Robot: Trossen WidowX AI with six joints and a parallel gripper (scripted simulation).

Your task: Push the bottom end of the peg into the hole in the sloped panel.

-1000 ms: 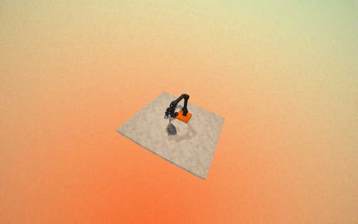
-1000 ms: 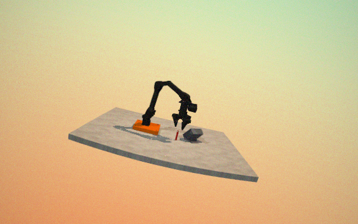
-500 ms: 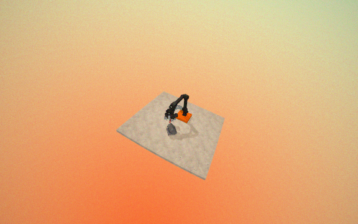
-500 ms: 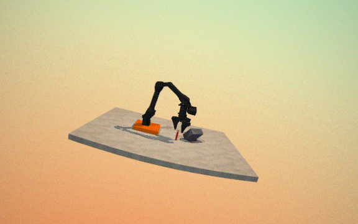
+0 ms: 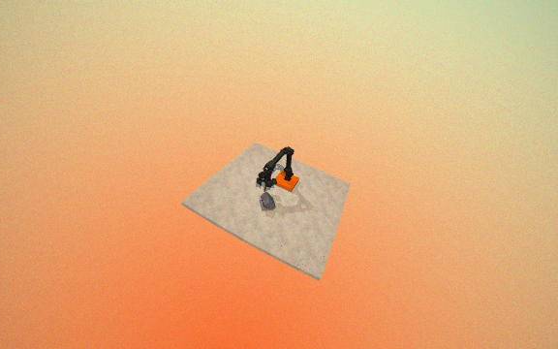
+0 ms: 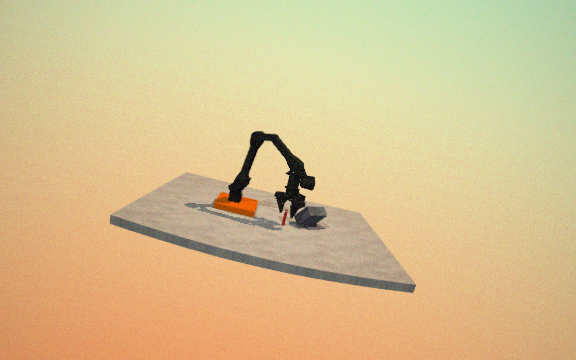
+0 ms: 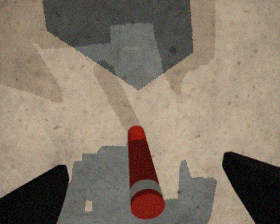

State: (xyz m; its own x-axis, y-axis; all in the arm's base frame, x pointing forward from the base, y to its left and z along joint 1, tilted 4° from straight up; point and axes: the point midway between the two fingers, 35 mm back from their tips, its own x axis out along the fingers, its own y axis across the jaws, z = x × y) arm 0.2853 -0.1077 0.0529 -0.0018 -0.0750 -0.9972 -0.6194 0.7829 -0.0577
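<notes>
The red peg lies right at my gripper tip. Also, from my gripper tip: grey sloped panel (130 mm ahead, 110 mm to the left).
</notes>
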